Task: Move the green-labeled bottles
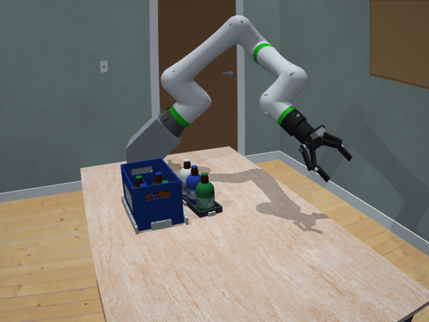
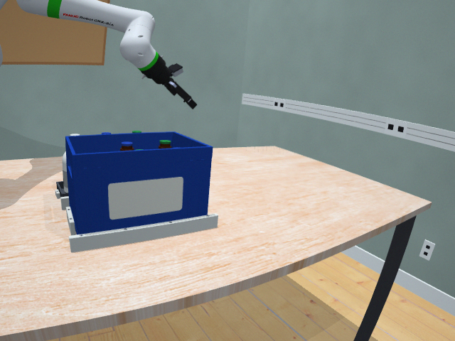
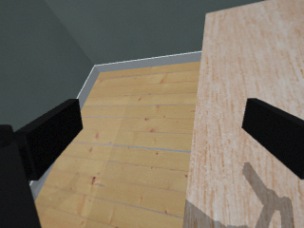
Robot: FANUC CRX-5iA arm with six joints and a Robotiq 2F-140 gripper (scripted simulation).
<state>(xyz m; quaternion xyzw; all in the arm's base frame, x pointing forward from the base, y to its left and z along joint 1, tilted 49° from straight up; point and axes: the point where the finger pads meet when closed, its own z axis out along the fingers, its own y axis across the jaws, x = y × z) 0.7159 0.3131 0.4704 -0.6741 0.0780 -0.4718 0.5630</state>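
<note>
Now: the green-labeled bottle 46 cm to the right of my hand, 24 cm behind it and 15 cm below it. The rest, counted from my hand: white-labeled bottle: 51 cm to the right, 40 cm behind, 15 cm below; blue-labeled bottle: 49 cm to the right, 32 cm behind, 15 cm below; black tray: 48 cm to the right, 32 cm behind, 22 cm below.
</note>
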